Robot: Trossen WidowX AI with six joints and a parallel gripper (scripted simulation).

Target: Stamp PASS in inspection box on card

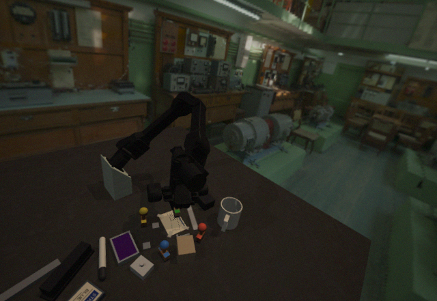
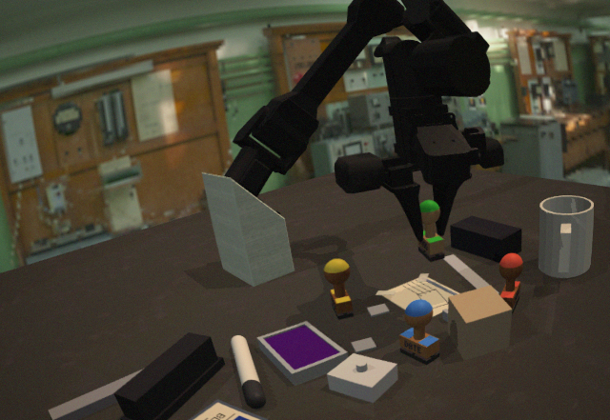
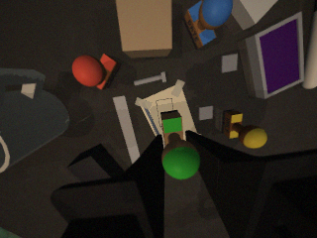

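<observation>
Right now my gripper tip is 20 mm past the cream card and 80 mm above it. The rest, counted from my gripper tip: bolt 50 mm ahead, 10 mm to the right, 80 mm below; red stamp 90 mm ahead, 40 mm to the left, 60 mm below; green-knobbed stamp right at my gripper tip.
</observation>
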